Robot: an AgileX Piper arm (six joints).
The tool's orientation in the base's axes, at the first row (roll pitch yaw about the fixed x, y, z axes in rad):
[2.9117 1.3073 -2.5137]
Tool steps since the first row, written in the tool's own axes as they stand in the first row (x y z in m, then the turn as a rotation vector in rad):
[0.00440 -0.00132 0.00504 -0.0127 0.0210 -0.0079]
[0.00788 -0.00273 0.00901 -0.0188 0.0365 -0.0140]
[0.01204 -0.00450 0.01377 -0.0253 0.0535 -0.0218]
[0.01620 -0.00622 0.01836 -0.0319 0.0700 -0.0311]
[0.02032 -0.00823 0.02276 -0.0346 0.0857 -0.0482]
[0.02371 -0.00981 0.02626 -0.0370 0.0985 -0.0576]
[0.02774 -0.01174 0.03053 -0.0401 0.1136 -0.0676]
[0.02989 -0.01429 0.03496 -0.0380 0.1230 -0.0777]
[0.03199 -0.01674 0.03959 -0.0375 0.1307 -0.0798]
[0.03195 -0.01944 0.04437 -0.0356 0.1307 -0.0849]
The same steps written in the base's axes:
[0.00322 0.00217 -0.00560 -0.0180 0.0100 0.0155]
[0.00604 0.00363 -0.01006 -0.0322 0.0166 0.0239]
[0.00947 0.00534 -0.01538 -0.0485 0.0231 0.0331]
[0.01276 0.00695 -0.02067 -0.0653 0.0281 0.0428]
[0.01616 0.00824 -0.02588 -0.0872 0.0262 0.0507]
[0.01882 0.00925 -0.03013 -0.1022 0.0281 0.0562]
[0.02210 0.01051 -0.03522 -0.1191 0.0312 0.0626]
[0.02633 0.01177 -0.03857 -0.1330 0.0296 0.0637]
[0.03063 0.01324 -0.04192 -0.1402 0.0330 0.0642]
[0.03566 0.01499 -0.04325 -0.1438 0.0290 0.0637]

